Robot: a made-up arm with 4 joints.
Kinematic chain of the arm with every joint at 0, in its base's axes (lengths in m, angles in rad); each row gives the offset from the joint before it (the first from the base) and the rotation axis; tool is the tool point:
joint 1: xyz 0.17 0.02 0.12 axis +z
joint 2: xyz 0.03 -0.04 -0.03 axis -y
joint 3: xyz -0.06 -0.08 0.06 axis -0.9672 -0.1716 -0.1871
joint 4: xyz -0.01 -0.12 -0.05 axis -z
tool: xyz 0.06 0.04 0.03
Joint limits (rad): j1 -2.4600..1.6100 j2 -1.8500..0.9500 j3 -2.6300..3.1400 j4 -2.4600..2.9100
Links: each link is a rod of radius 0.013 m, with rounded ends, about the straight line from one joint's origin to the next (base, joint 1, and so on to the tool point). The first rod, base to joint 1, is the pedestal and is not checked.
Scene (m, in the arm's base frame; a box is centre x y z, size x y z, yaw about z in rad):
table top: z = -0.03
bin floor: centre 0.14 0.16 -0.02 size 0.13 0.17 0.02 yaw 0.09
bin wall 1: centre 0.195 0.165 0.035 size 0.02 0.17 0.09 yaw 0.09
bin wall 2: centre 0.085 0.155 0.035 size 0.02 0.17 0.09 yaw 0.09
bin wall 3: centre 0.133 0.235 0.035 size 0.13 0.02 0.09 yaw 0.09
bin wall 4: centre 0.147 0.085 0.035 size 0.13 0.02 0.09 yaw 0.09
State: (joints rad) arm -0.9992 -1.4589 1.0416 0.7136
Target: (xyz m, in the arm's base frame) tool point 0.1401 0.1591 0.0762
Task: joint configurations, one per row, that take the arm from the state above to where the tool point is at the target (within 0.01 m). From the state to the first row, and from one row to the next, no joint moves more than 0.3 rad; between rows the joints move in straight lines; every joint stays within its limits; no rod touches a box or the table.
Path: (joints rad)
1: -1.1549 -1.5014 0.7717 0.7835
2: -1.3106 -1.5439 0.5017 0.8534
3: -1.4663 -1.5864 0.2318 0.9233
4: -1.6220 -1.6289 -0.0382 0.9932
5: -1.7777 -1.6714 -0.3081 1.0631
6: -1.9334 -1.7139 -0.5780 1.1330
7: -2.0891 -1.7564 -0.8480 1.2029
8: -2.2448 -1.7989 -1.1179 1.2728
9: -2.4005 -1.8414 -1.3879 1.3427
10: -2.4302 -1.5999 -1.3544 1.2115
11: -2.4600 -1.3584 -1.3209 1.0802

